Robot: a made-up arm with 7 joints.
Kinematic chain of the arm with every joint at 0, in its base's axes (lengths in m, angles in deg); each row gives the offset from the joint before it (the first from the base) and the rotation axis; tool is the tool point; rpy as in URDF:
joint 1: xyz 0 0 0.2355 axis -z
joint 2: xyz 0 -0.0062 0.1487 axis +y
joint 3: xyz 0 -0.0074 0.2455 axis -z
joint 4: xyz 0 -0.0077 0.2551 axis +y
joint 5: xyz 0 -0.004 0.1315 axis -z
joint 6: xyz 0 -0.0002 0.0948 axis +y
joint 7: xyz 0 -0.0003 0.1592 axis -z
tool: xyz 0 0 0 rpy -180 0 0
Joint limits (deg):
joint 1: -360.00..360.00
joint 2: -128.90..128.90
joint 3: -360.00..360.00
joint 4: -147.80..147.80
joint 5: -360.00..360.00
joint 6: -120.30..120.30
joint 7: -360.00..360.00
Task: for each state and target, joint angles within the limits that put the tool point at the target. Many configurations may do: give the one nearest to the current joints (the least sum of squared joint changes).
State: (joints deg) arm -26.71 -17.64 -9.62 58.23 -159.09 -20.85 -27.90
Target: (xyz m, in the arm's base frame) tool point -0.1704 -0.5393 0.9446
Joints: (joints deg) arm -59.14 -64.94 15.94 43.59 -153.80 -21.35 -27.90
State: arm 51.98 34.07 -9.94 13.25 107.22 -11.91 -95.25
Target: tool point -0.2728 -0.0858 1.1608
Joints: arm 25.07 -1.42 -33.84 -40.88 110.30 12.03 -95.25
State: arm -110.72 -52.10 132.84 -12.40 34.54 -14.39 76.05
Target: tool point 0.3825 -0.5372 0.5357
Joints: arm -145.53 -98.22 127.48 -56.97 27.45 -48.98 76.05
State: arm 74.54 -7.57 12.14 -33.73 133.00 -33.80 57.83
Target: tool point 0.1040 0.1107 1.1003
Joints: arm 77.21 17.10 12.18 -72.16 122.66 -40.07 57.83
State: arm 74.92 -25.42 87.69 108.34 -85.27 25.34 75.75
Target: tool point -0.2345 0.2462 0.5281
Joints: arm 101.85 -39.96 108.21 133.60 -81.93 15.63 75.75
